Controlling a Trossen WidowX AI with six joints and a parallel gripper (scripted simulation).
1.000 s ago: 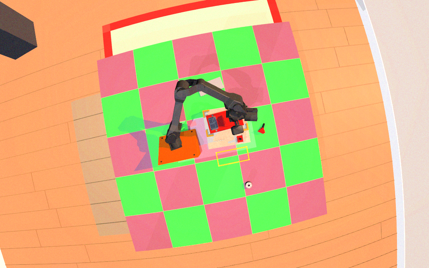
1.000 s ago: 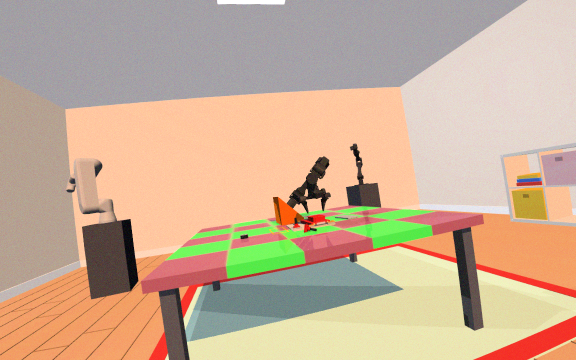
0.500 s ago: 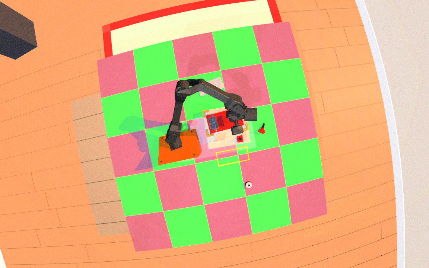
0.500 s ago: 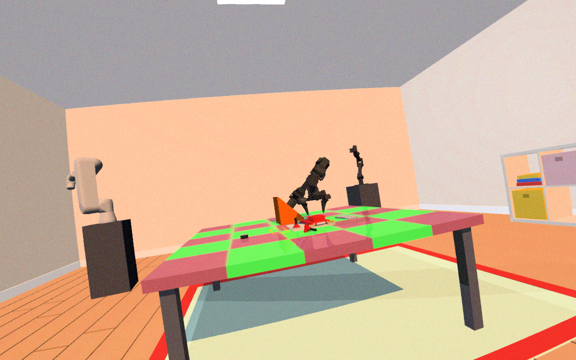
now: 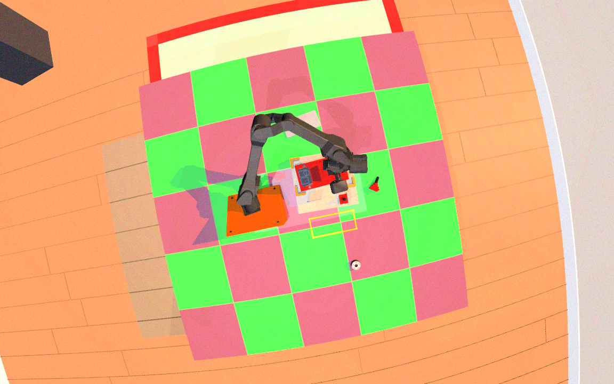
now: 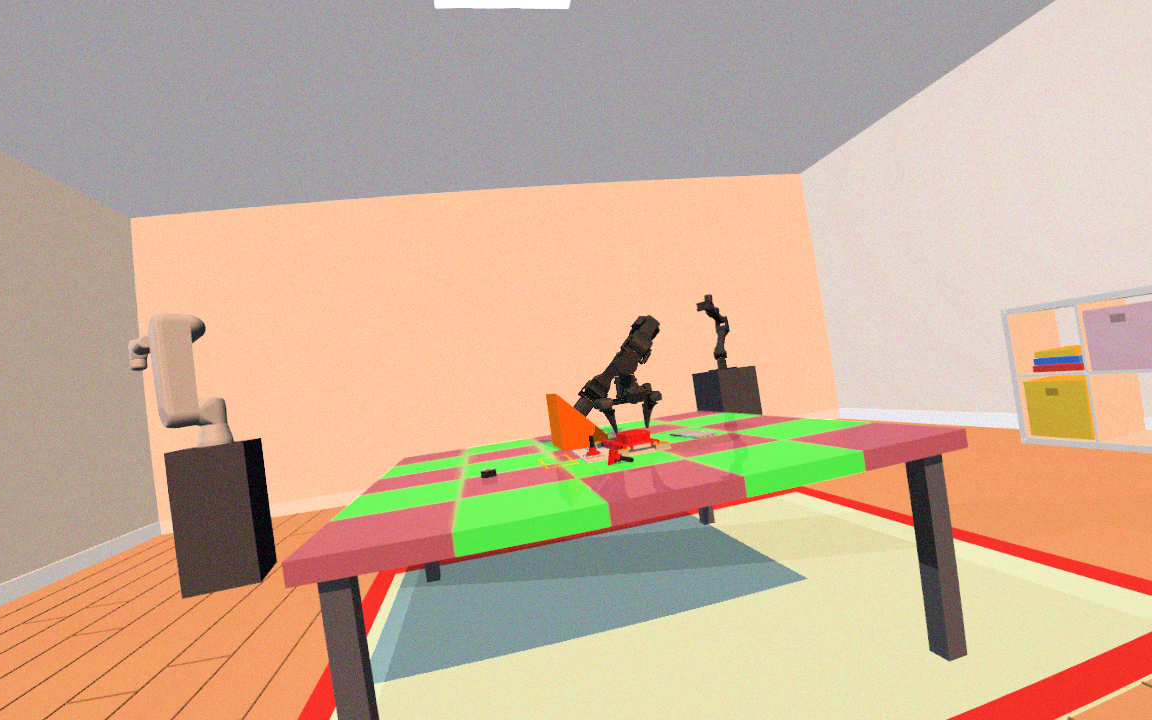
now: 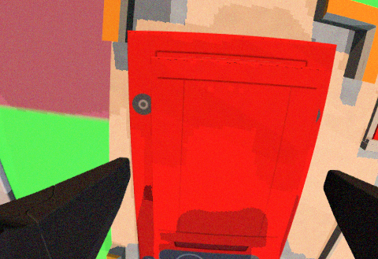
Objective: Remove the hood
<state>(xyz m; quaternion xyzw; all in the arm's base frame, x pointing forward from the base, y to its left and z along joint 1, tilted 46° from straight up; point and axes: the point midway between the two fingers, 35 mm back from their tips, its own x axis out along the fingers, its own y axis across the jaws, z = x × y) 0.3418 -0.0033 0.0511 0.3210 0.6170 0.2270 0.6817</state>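
Right now the red hood is 1 cm below my gripper tip.
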